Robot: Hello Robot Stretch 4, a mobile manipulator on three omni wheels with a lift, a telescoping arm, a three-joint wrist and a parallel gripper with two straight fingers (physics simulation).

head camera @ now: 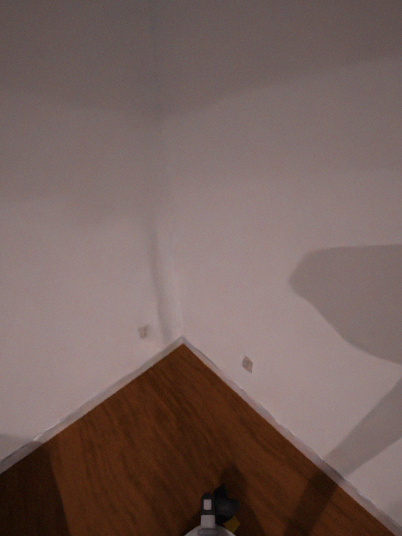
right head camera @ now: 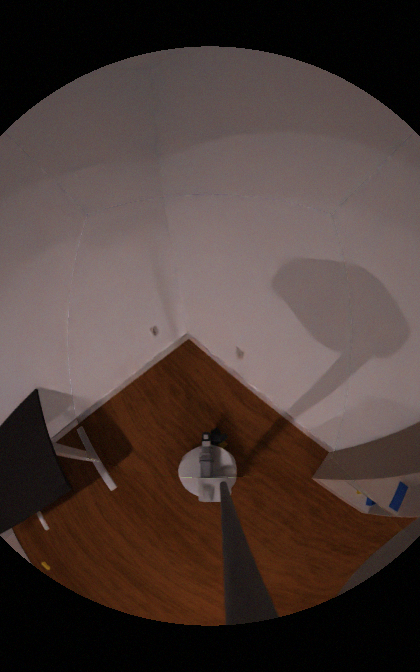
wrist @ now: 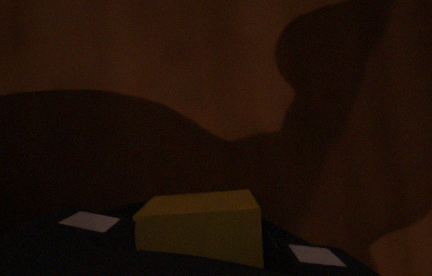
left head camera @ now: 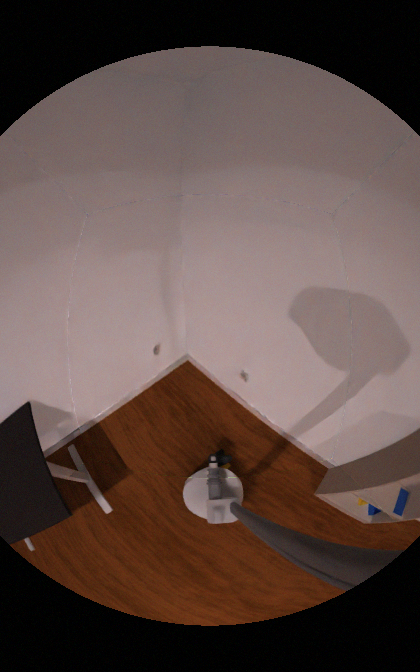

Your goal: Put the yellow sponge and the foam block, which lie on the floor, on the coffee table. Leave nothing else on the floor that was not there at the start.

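Places are measured from the robot's base along level axes (x left, y back, z up), in metres.
Pixels of known places: gripper, between the fingertips: [wrist: 203, 228].
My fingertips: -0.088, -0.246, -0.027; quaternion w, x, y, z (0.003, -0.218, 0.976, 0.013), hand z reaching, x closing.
Behind a point stands the place of what it marks, as x, y, z.
A yellow block [head camera: 232, 524] {-0.117, -0.212, 0.018} [left head camera: 226, 466] [right head camera: 223, 444] {-0.123, -0.209, 0.018} [wrist: 199, 235] {-0.082, -0.257, 0.018}, which looks like the yellow sponge, is low down at the floor. My gripper [head camera: 225, 505] [left head camera: 220, 457] [right head camera: 218, 436] {-0.088, -0.246, -0.027} [wrist: 203, 228] {-0.088, -0.246, -0.027} points down at it. In the wrist view the dark fingers with white patches lie against its left and right sides, and the gripper looks shut on it. The lower part of the block is hidden by the gripper body. Another small yellow thing [right head camera: 45, 565] lies on the floor at the lower left of the right head view; I cannot tell whether it is the foam block.
A dark table top [left head camera: 25, 485] [right head camera: 30, 465] {1.056, 0.189, 0.693} with white legs stands at the left; I cannot tell whether it is the coffee table. Two white walls meet in a corner beyond the gripper. At the right, a pale unit [left head camera: 345, 502] [right head camera: 340, 492] {-1.061, 0.423, 0.073} holds blue and yellow things.
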